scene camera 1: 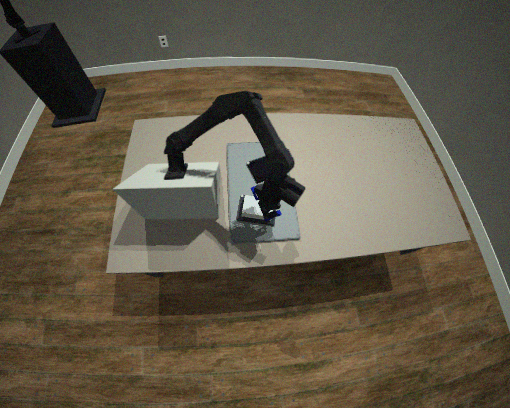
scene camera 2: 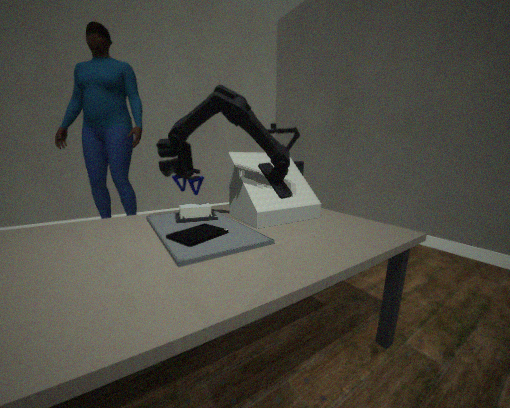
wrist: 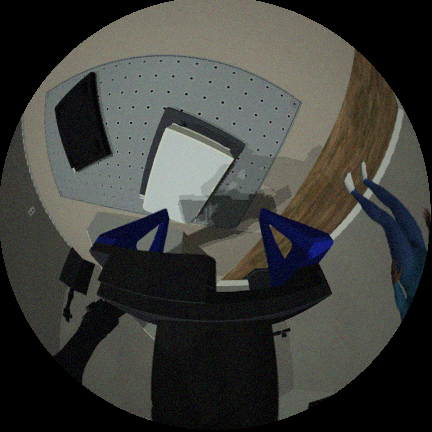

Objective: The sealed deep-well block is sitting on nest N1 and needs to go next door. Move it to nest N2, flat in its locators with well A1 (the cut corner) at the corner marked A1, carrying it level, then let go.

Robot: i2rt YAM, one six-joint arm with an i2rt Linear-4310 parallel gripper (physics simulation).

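Frame: origin at the arm's base, x up, y left, z back, level; millimetres.
Where they show: gripper, fingertip midpoint: (scene camera 1: 262, 210) (scene camera 2: 189, 193) (wrist: 213, 213); arm's base at its link origin: (scene camera 1: 177, 171) (scene camera 2: 274, 180).
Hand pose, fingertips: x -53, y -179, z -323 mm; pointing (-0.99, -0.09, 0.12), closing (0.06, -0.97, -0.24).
Each offset is from my fingertips to the top centre of the thing. Level surfaces: height alone.
The sealed deep-well block {dx -48, dy +41, dz +6 mm} (scene camera 1: 251, 206) (scene camera 2: 195, 211) (wrist: 187, 170), white and boxy, sits on a dark nest {dx -80, dy +42, dz +7 mm} (scene camera 1: 255, 221) (scene camera 2: 197, 219) (wrist: 205, 125) at one end of the grey board. Its cut corner cannot be made out. A second dark nest {dx -84, dy +260, dz -71 mm} (scene camera 2: 197, 234) (wrist: 82, 125), with no block on it, lies flat at the board's other end. The nest labels and the A1 mark cannot be read. My gripper (scene camera 1: 265, 204) (scene camera 2: 190, 191) (wrist: 213, 213) is open and empty, its blue fingers spread above the block and apart from it. In scene camera 1 the arm hides part of the block.
The grey perforated board (scene camera 1: 242, 155) (scene camera 2: 225, 247) (wrist: 190, 75) lies on the beige table {dx -115 mm} (scene camera 1: 360, 175) (scene camera 2: 100, 300). The white sloped base block (scene camera 1: 175, 200) (scene camera 2: 280, 212) under the arm stands beside the board. A person (scene camera 2: 105, 100) (wrist: 385, 215) stands beyond the table.
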